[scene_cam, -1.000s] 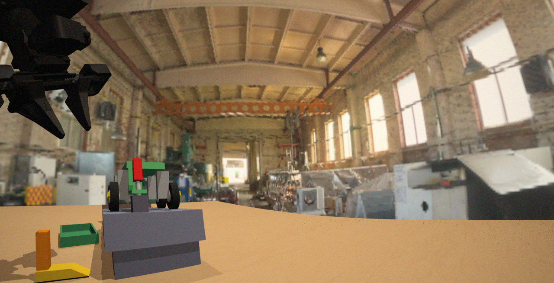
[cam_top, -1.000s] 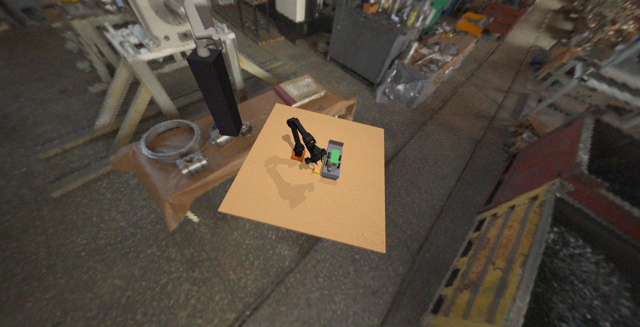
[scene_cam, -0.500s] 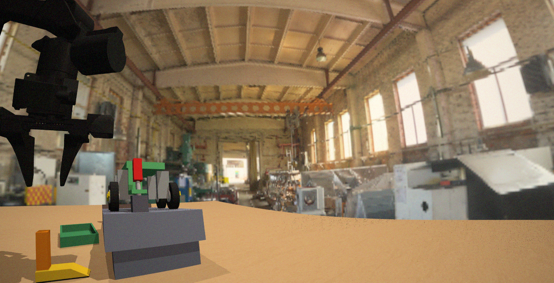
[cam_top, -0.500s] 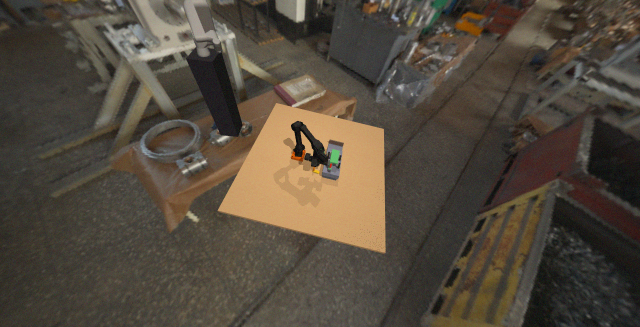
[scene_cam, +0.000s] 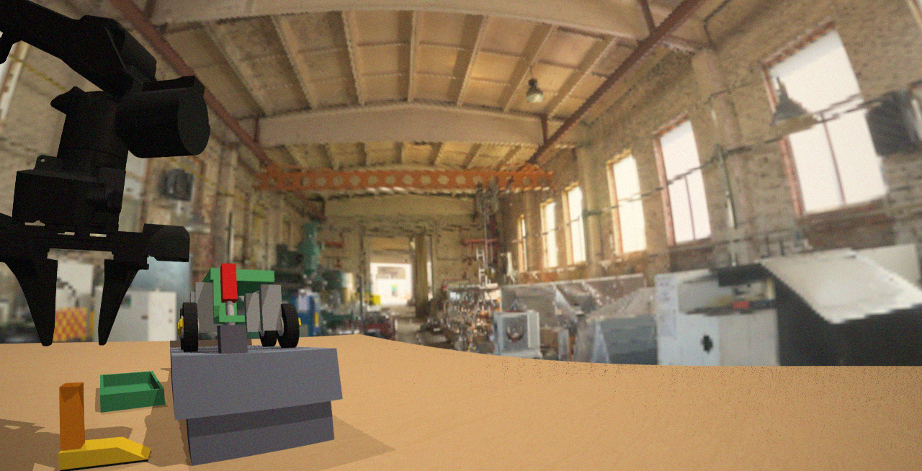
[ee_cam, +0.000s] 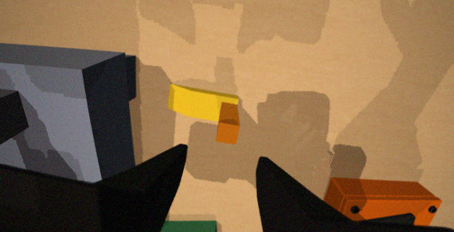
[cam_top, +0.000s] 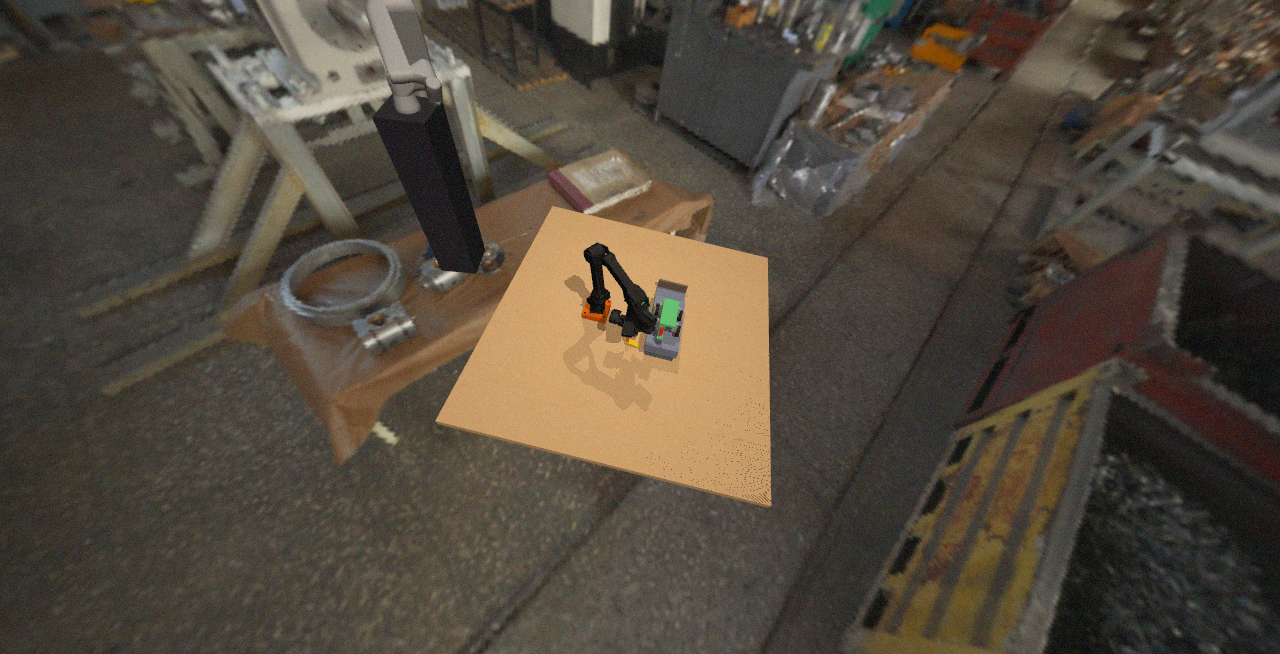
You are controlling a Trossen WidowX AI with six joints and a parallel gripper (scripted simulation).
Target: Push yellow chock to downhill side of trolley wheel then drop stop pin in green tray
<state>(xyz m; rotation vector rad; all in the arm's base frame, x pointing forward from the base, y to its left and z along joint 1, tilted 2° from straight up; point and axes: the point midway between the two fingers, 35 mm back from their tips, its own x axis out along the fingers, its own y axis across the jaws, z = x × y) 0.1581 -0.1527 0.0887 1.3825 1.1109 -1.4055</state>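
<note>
My gripper tip is 2 cm short of the yellow chock and 8 cm above it. From my gripper tip the other things lie so: ramp: 17 cm ahead, 8 cm to the left, 5 cm below; then green trolley: 17 cm ahead, 8 cm to the left, 2 cm above; then stop pin: 13 cm ahead, 2 cm to the right, 4 cm above.
</note>
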